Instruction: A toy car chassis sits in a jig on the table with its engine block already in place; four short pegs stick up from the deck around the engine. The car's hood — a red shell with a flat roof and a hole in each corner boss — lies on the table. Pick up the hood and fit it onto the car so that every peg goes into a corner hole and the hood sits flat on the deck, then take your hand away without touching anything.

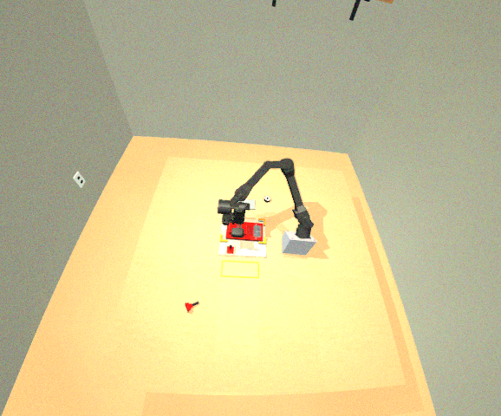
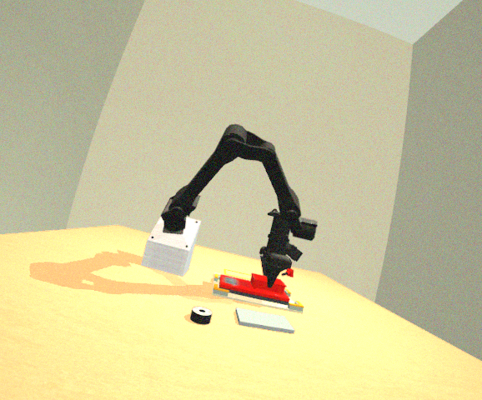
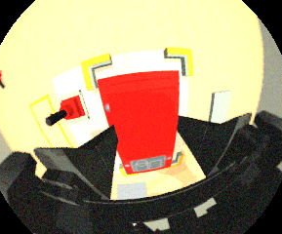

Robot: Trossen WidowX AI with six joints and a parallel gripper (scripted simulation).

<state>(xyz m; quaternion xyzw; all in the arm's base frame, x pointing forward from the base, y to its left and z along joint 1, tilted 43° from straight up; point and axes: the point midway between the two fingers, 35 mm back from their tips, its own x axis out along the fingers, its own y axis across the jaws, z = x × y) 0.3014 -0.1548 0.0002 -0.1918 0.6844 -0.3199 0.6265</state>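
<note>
Right now my gripper tip is 1 cm below the red hood. The rest, counted from my gripper tip: black wheel (22 cm to the right, 20 cm behind, 3 cm below); grey engine block (2 cm below).
</note>
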